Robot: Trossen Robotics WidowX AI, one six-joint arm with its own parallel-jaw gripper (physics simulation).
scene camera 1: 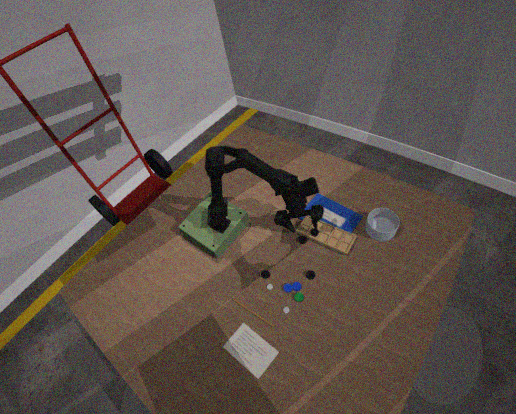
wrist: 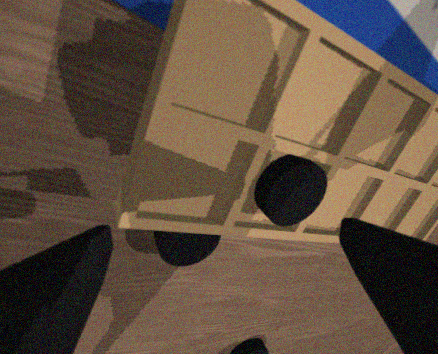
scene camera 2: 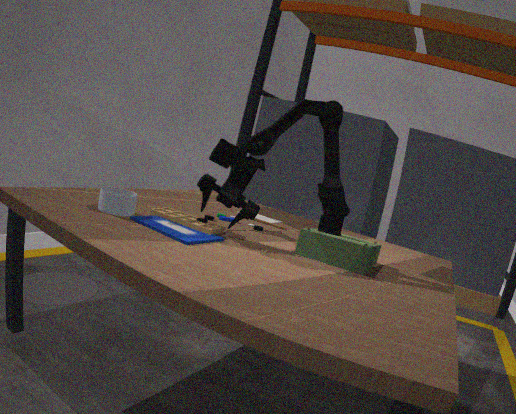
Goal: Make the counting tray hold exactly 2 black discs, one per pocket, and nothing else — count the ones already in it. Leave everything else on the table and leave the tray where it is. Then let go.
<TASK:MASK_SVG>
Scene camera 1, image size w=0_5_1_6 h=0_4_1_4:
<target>gripper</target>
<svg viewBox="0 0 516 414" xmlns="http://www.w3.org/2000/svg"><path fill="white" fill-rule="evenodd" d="M274 218L276 225L283 226L295 233L290 219L310 215L315 230L317 230L317 221L323 218L324 208L322 205L314 205L310 210L305 210L307 199L299 195L300 198L296 203L286 204L286 210L277 211Z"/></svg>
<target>tan counting tray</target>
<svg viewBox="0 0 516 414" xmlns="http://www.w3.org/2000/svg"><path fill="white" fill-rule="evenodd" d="M305 216L296 233L344 255L348 254L356 239L356 235L319 220L317 221L319 234L312 236L310 233L311 229L314 228L310 216Z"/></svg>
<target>bowl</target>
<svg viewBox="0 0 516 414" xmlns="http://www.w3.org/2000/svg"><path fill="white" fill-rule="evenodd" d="M376 208L368 215L365 226L366 232L376 241L389 241L394 237L398 229L399 218L389 209Z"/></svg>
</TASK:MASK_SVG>
